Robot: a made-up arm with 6 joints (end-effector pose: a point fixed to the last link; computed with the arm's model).
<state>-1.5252 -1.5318 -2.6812 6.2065 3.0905 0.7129</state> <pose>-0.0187 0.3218 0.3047 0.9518 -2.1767 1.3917</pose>
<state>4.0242 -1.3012 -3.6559 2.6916 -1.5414 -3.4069</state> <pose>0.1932 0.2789 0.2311 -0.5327 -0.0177 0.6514</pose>
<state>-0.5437 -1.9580 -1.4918 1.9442 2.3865 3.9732</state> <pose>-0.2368 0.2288 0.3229 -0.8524 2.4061 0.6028</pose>
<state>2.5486 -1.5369 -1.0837 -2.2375 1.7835 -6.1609</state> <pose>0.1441 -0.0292 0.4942 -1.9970 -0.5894 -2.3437</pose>
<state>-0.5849 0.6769 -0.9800 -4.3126 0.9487 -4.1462</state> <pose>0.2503 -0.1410 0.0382 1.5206 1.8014 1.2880</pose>
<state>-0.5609 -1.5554 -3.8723 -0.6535 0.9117 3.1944</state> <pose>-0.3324 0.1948 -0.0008 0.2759 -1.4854 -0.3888</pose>
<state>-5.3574 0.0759 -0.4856 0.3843 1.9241 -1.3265</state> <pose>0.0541 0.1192 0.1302 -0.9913 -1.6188 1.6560</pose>
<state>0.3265 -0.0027 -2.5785 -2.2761 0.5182 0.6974</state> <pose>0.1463 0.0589 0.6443 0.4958 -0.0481 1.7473</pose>
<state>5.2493 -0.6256 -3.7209 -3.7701 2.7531 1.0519</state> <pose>-0.1120 0.2677 0.3186 2.2081 0.6475 0.5743</pose>
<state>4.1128 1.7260 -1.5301 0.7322 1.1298 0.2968</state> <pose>-0.0601 -0.1303 -0.1699 0.1371 1.8877 0.4966</pose>
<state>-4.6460 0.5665 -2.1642 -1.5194 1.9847 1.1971</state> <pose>0.0525 0.3715 0.3727 1.9896 0.0229 1.7586</pose>
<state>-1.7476 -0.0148 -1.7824 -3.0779 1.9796 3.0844</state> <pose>-0.0468 -0.2342 0.5456 -0.5050 0.4648 1.2824</pose>
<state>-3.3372 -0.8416 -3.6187 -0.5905 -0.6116 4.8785</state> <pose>0.3633 -0.1152 0.2828 -1.4946 1.6637 -1.6384</pose>
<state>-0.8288 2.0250 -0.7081 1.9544 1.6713 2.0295</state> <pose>-0.0132 0.1068 -0.0663 -2.2478 -0.4419 -1.5216</pose>
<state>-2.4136 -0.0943 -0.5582 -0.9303 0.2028 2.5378</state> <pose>-0.1690 -0.1887 0.1800 -1.2280 -2.4368 0.5968</pose>
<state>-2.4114 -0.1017 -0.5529 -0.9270 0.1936 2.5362</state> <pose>-0.1676 -0.1889 0.1811 -1.2253 -2.4401 0.6118</pose>
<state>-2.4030 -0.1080 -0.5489 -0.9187 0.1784 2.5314</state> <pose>-0.1653 -0.1905 0.1828 -1.2164 -2.4499 0.6365</pose>
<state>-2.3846 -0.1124 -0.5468 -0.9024 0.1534 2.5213</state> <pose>-0.1613 -0.1944 0.1851 -1.1971 -2.4702 0.6767</pose>
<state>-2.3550 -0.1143 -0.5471 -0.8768 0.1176 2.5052</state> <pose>-0.1553 -0.2007 0.1882 -1.1660 -2.5011 0.7345</pose>
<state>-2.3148 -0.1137 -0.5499 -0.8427 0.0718 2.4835</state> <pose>-0.1473 -0.2090 0.1922 -1.1228 -2.5403 0.8091</pose>
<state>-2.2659 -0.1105 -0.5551 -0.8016 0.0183 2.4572</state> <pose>-0.1375 -0.2186 0.1969 -1.0688 -2.5839 0.8974</pose>
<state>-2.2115 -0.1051 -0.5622 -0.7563 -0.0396 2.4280</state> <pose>-0.1263 -0.2285 0.2020 -1.0072 -2.6274 0.9942</pose>
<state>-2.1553 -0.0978 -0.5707 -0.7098 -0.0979 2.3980</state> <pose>-0.1145 -0.2380 0.2073 -0.9425 -2.6668 1.0928</pose>
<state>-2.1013 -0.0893 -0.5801 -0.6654 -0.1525 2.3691</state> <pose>-0.1029 -0.2463 0.2122 -0.8795 -2.6994 1.1863</pose>
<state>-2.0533 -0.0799 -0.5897 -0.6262 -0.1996 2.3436</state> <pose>-0.0926 -0.2532 0.2164 -0.8235 -2.7244 1.2673</pose>
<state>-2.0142 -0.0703 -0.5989 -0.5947 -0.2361 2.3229</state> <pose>-0.0841 -0.2585 0.2195 0.7761 2.7351 -1.3267</pose>
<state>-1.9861 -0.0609 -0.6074 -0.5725 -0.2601 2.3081</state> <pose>-0.0781 -0.2625 0.2213 0.7344 2.7116 -1.3501</pose>
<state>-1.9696 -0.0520 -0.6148 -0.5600 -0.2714 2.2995</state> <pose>-0.0748 -0.2651 0.2218 0.7115 2.7007 -1.3591</pose>
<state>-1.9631 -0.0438 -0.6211 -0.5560 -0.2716 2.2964</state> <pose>-0.0737 -0.2667 0.2213 0.7042 2.7011 -1.3560</pose>
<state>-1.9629 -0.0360 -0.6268 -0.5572 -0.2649 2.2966</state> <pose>-0.0742 -0.2678 0.2200 0.7065 2.7086 -1.3457</pose>
